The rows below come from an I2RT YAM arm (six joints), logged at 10 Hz.
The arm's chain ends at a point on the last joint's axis. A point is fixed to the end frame.
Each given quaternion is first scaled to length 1.
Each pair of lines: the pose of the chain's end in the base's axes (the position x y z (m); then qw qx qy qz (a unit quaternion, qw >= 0)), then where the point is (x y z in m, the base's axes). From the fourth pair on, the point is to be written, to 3 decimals.
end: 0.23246, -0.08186, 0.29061, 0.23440, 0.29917, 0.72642, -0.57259
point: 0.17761 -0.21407 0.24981
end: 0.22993, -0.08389, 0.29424, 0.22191, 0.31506, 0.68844, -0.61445
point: 0.16433 -0.21439 0.26564
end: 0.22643, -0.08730, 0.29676, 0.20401, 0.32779, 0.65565, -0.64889
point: 0.15073 -0.21413 0.27842
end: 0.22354, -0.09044, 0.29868, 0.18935, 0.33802, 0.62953, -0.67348
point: 0.140 -0.213 0.288
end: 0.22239, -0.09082, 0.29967, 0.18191, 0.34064, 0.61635, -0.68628
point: 0.136 -0.212 0.293
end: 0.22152, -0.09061, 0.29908, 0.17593, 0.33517, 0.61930, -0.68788
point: 0.135 -0.211 0.293
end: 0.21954, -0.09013, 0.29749, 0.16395, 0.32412, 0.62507, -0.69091
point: 0.133 -0.211 0.294
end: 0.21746, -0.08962, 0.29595, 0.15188, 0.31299, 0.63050, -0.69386
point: 0.130 -0.210 0.294
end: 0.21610, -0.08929, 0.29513, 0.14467, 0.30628, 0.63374, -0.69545
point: 0.129 -0.210 0.295
